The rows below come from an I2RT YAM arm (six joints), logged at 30 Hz.
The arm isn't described. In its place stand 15 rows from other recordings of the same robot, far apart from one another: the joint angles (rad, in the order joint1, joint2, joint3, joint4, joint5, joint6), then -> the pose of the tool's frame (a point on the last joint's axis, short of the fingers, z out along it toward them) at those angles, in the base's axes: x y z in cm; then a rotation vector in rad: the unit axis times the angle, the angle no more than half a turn.
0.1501 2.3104 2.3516 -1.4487 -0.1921 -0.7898 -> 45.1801 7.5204 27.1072 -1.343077 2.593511 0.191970
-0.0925 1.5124 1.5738 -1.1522 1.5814 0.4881 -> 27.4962 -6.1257 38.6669 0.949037 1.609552 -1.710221
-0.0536 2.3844 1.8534 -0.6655 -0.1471 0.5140 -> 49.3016 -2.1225 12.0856 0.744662 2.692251 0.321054
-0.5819 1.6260 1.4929 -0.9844 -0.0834 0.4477 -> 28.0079 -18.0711 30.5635 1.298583 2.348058 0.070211
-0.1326 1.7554 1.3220 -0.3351 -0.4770 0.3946 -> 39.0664 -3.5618 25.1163 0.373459 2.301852 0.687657
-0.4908 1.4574 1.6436 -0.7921 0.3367 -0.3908 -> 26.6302 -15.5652 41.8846 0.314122 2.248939 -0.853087
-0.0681 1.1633 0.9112 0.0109 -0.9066 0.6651 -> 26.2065 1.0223 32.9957 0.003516 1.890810 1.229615
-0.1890 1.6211 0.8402 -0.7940 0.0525 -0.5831 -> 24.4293 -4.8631 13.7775 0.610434 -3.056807 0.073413
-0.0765 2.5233 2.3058 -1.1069 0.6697 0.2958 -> 50.8970 -6.1176 17.3413 0.612037 2.623291 -0.894336
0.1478 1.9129 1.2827 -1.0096 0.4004 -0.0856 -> 33.2894 3.5534 15.9768 0.373145 -3.001040 0.616589
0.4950 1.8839 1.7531 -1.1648 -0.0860 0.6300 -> 33.4514 18.4056 28.6850 0.180641 2.931537 0.323795
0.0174 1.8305 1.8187 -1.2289 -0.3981 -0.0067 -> 36.7811 2.0204 32.4704 -0.126100 2.761213 0.559715
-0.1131 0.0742 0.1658 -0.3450 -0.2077 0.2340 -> 10.0754 -0.4056 18.7947 0.169783 1.819337 0.274648
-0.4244 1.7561 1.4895 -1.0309 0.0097 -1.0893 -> 31.9148 -14.4589 26.0786 -0.956271 2.775674 -0.287536
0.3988 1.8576 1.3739 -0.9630 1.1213 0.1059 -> 33.5496 10.6577 21.7115 -0.255914 2.372251 -1.412539
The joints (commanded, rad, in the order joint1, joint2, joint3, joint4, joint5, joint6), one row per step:
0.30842 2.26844 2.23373 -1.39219 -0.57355 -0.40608
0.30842 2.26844 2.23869 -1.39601 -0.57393 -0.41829
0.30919 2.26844 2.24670 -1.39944 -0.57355 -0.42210
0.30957 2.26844 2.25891 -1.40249 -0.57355 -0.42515
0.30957 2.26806 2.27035 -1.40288 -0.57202 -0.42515
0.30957 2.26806 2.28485 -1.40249 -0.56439 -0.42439
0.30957 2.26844 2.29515 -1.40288 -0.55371 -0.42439
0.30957 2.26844 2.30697 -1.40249 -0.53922 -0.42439
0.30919 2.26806 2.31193 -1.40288 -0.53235 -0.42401
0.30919 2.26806 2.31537 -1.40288 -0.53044 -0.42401
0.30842 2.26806 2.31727 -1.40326 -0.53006 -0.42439
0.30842 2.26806 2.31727 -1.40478 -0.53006 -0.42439
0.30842 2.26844 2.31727 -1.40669 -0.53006 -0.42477
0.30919 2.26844 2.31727 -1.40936 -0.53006 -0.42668
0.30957 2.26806 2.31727 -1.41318 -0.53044 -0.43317
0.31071 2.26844 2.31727 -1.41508 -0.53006 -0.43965
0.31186 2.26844 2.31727 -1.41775 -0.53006 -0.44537
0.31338 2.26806 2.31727 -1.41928 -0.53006 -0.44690
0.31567 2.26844 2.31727 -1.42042 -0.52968 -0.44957
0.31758 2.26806 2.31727 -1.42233 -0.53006 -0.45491
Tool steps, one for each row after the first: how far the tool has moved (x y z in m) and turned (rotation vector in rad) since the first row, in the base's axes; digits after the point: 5 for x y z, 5 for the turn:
-0.00014 -0.00003 0.00125 0.00131 -0.00773 0.01020
-0.00022 0.00030 0.00329 0.00251 -0.01433 0.01408
-0.00003 0.00053 0.00643 0.00537 -0.02477 0.01699
0.00036 0.00061 0.00956 0.00732 -0.03613 0.01674
0.00105 0.00059 0.01324 0.00451 -0.05216 0.01487
0.00157 0.00042 0.01558 -0.00272 -0.06438 0.01307
0.00218 0.00015 0.01844 -0.01271 -0.08027 0.01047
0.00238 -0.00019 0.01978 -0.01772 -0.08679 0.00850
0.00251 -0.00021 0.02066 -0.01849 -0.09063 0.00810
0.00265 -0.00054 0.02115 -0.01842 -0.09239 0.00754
0.00250 -0.00059 0.02111 -0.01887 -0.09094 0.00758
0.00238 -0.00063 0.02091 -0.01955 -0.08896 0.00795
0.00200 -0.00038 0.02085 -0.02029 -0.08746 0.01038
0.00150 -0.00035 0.02093 -0.02083 -0.08761 0.01635
0.00120 0.00009 0.02072 -0.02169 -0.08908 0.02291
0.00076 0.00049 0.02067 -0.02231 -0.08965 0.02893
0.00031 0.00107 0.02080 -0.02254 -0.08940 0.03176
-0.00009 0.00202 0.02060 -0.02319 -0.08953 0.03626
-0.00064 0.00275 0.02074 -0.02307 -0.09088 0.04275

